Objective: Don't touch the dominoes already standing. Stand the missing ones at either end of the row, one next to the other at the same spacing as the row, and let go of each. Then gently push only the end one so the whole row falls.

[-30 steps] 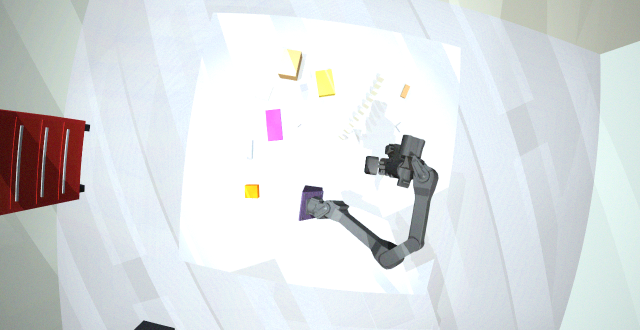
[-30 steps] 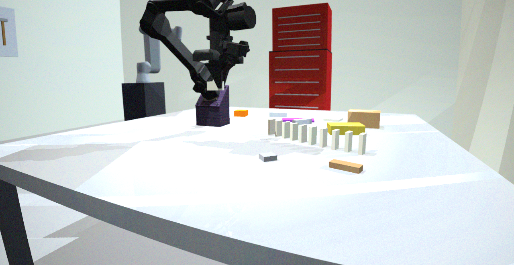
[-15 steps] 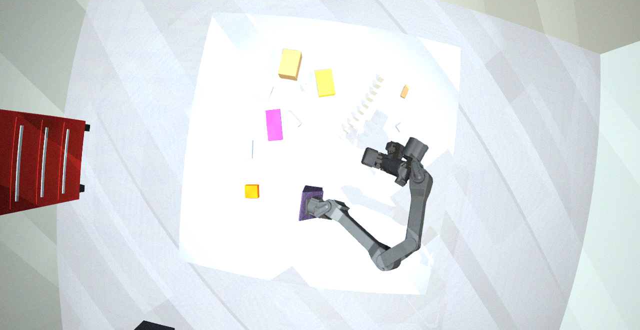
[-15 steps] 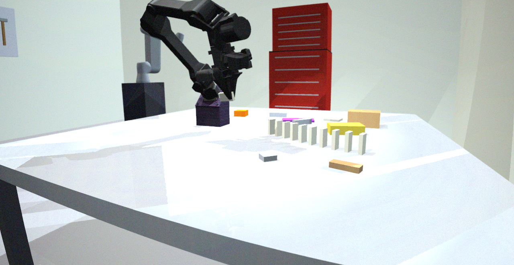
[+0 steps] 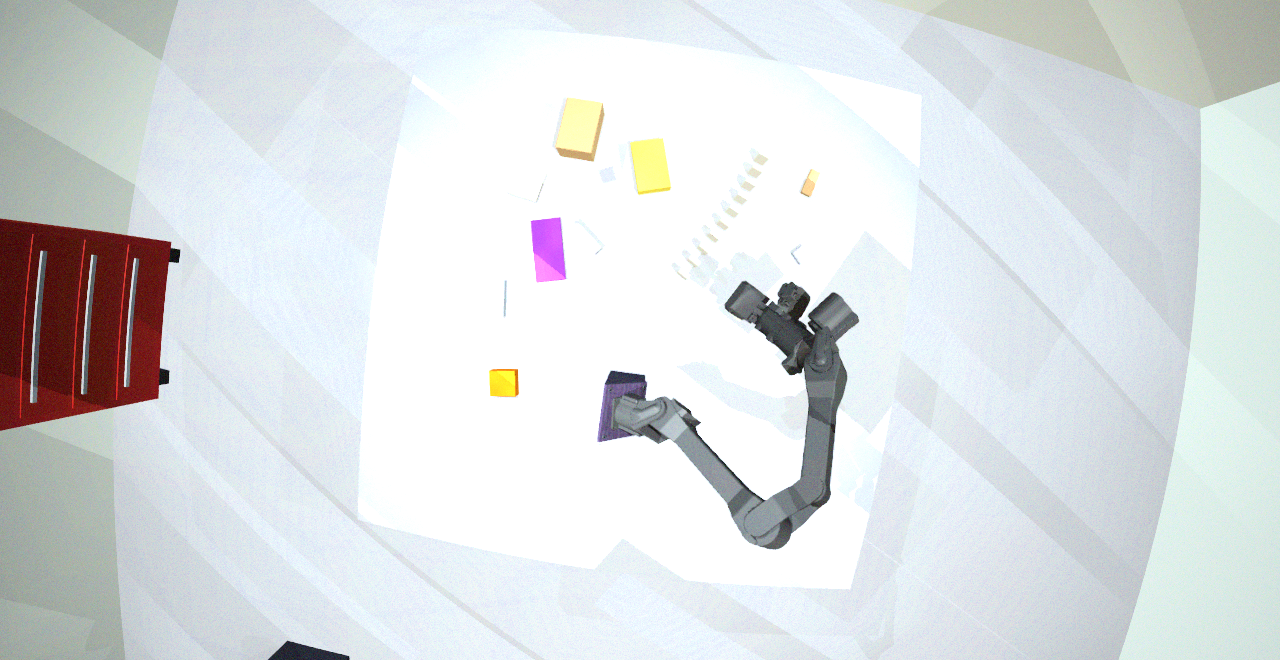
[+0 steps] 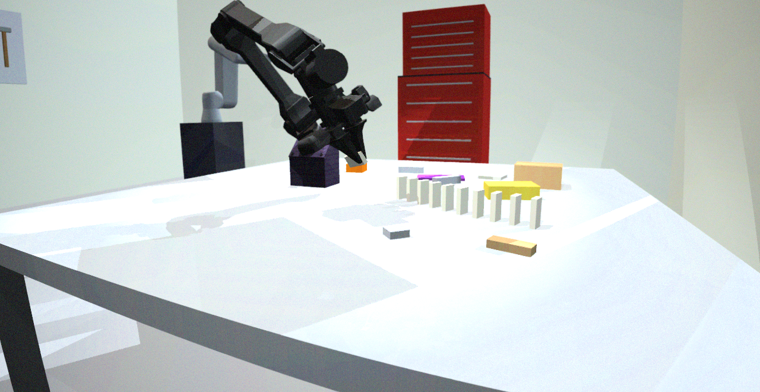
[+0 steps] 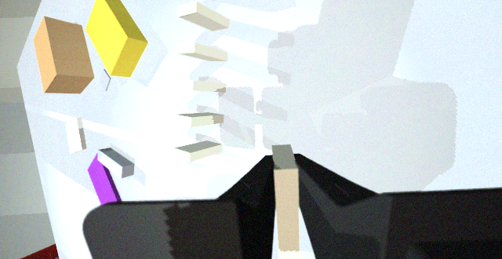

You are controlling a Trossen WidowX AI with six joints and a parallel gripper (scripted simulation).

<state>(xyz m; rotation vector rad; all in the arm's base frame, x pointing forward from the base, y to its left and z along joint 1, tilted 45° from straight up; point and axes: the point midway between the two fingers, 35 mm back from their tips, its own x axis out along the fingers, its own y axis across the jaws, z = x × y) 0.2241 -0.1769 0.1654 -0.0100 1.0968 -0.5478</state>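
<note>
Now: gripper tip 15 cm to the left of the grey block, 11 cm short of it and 9 cm above it. From my gripper tip the other things lie so: yellow block (28 cm ahead, 21 cm to the left, 8 cm below); then magenta slab (43 cm to the left, 9 cm below, 8 cm ahead); then brown block (28 cm ahead, 16 cm to the right, 9 cm below).
</note>
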